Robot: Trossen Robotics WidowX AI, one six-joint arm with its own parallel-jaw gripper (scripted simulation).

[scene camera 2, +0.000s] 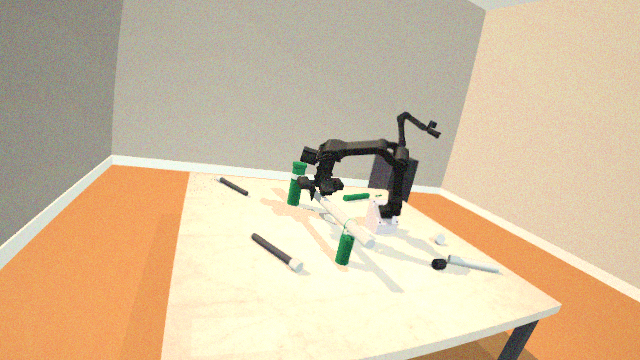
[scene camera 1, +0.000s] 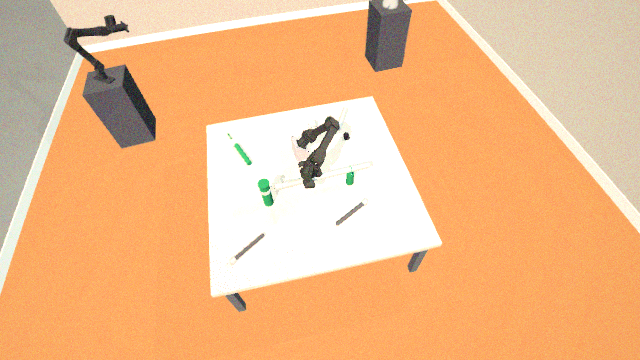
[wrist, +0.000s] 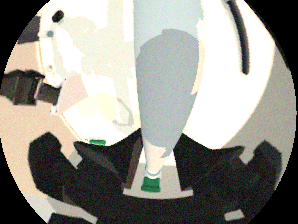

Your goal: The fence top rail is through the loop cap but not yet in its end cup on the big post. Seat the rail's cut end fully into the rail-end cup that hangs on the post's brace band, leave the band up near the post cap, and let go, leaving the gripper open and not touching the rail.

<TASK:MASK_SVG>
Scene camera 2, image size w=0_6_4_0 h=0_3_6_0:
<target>gripper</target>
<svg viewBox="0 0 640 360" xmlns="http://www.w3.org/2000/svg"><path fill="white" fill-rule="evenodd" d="M344 184L340 178L331 178L333 176L332 171L323 171L318 166L316 167L317 172L314 175L314 180L309 180L307 176L299 176L297 178L297 184L300 189L309 189L311 201L315 191L317 191L315 187L319 187L321 196L331 196L338 190L342 191Z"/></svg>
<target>top rail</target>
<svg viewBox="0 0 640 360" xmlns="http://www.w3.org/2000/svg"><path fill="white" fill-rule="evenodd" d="M316 189L317 191L315 191L313 198L343 227L345 225L345 229L365 249L372 249L375 246L375 241L352 220L349 220L350 218L325 196L321 196L320 192Z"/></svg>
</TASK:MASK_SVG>
